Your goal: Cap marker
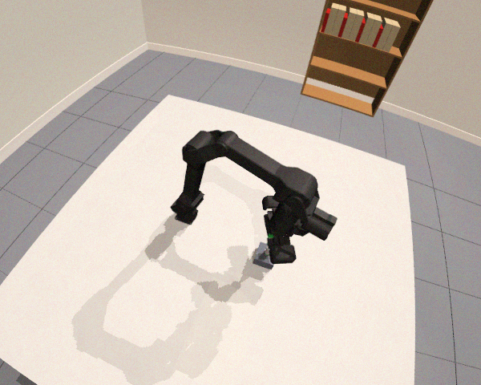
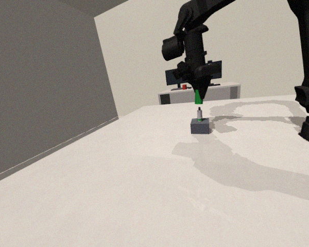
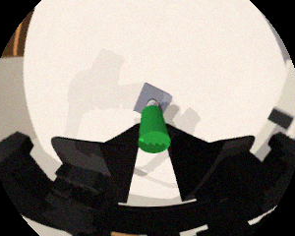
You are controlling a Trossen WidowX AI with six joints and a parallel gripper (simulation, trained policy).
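Now: gripper tip 10 cm above the grey holder block and 1 cm short of it. The rest, counted from my gripper tip: green cap: 1 cm above.
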